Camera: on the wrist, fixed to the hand. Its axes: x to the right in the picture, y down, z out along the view.
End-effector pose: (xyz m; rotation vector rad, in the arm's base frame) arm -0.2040 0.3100 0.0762 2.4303 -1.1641 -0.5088
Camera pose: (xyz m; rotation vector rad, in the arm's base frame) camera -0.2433 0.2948 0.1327 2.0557 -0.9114 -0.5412
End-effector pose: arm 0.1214 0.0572 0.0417 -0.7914 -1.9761 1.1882
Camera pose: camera 0.1632 0.0795 -0.0104 -1.0576 -2.1563 0.7104
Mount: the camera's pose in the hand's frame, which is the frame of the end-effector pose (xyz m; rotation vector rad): -0.0195 0.0623 -0.0265 -0.4273 0.1167 0.0112
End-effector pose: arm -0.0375 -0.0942 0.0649 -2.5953 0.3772 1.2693
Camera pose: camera -0.0498 -0.1586 0.0907 2.7169 -0.1349 -1.1886
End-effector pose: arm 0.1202 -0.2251 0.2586 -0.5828 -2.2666 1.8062
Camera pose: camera 0.1596 -0.1981 0.2068 -0.7452 -2.5794 1.2518
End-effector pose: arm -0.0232 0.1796 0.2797 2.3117 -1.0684 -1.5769
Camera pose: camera -0.0336 0.1390 0.3363 2.0712 -0.6395 -1.4715
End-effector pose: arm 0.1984 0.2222 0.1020 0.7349 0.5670 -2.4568
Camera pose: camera 0.2584 0.1939 0.0784 0.6998 1.0852 -2.1810
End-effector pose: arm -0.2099 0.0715 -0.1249 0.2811 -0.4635 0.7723
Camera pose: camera -0.2592 0.1133 -0.1528 -0.1639 -0.5072 0.6775
